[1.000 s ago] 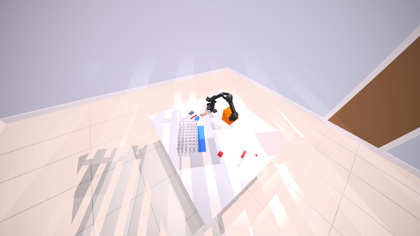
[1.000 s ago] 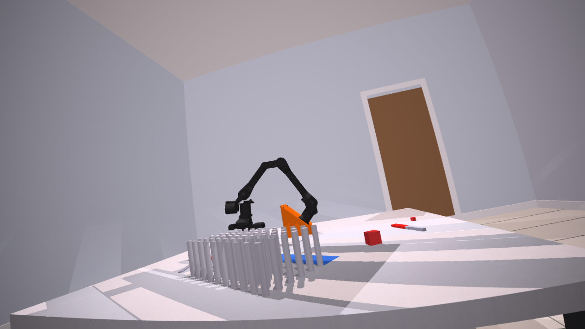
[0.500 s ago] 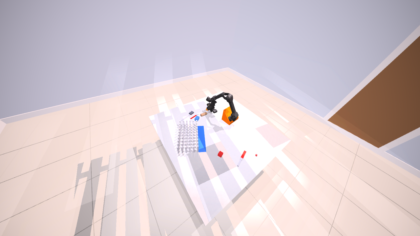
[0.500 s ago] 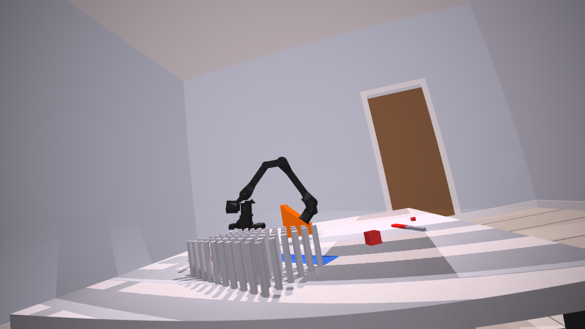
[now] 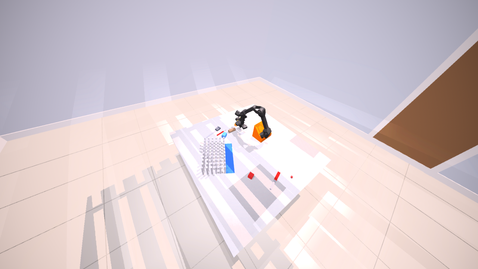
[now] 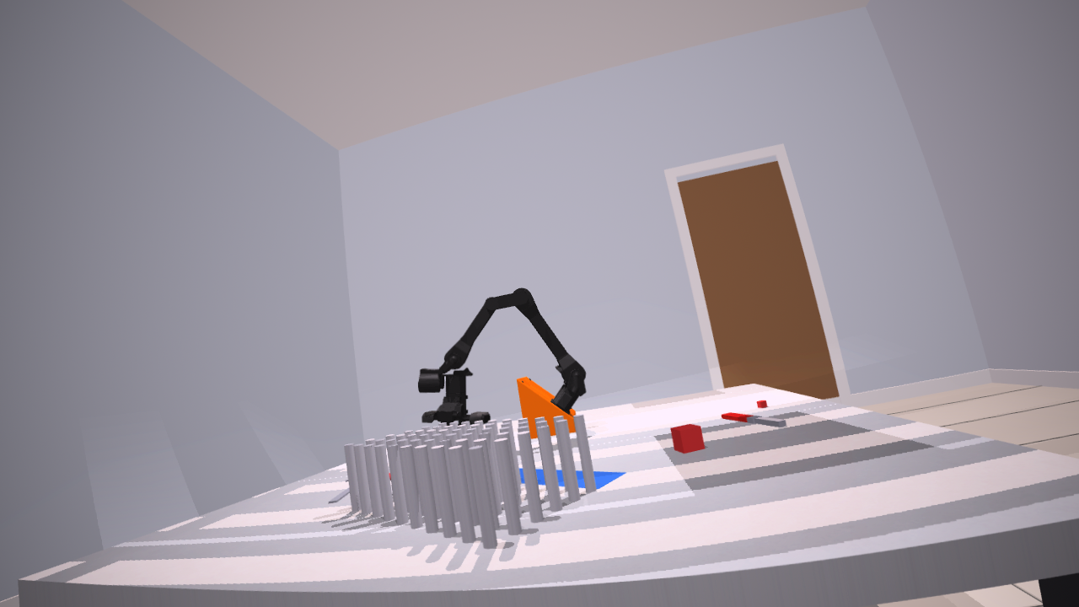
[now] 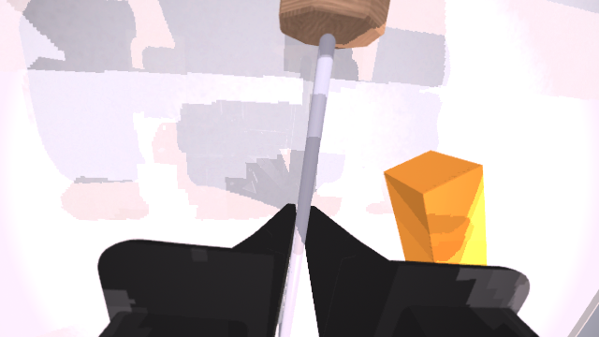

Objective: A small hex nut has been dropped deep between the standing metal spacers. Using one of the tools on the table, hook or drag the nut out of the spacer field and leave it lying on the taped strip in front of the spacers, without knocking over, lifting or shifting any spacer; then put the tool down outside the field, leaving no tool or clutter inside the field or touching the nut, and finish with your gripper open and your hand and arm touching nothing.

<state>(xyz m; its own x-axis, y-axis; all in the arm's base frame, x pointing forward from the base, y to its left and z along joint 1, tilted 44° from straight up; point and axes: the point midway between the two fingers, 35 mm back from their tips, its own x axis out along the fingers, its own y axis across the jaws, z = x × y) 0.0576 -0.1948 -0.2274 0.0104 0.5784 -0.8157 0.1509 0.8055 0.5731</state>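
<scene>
My gripper tip is now 21 cm short of the thin red stick and 7 cm to the left of it. From my gripper tip the other things lie so: blue block: 25 cm ahead, 1 cm to the right, 1 cm above; then blue taped strip: 40 cm ahead, 25 cm to the left, 1 cm below; then yellow bar: 8 cm behind, 10 cm to the right, 1 cm above.
</scene>
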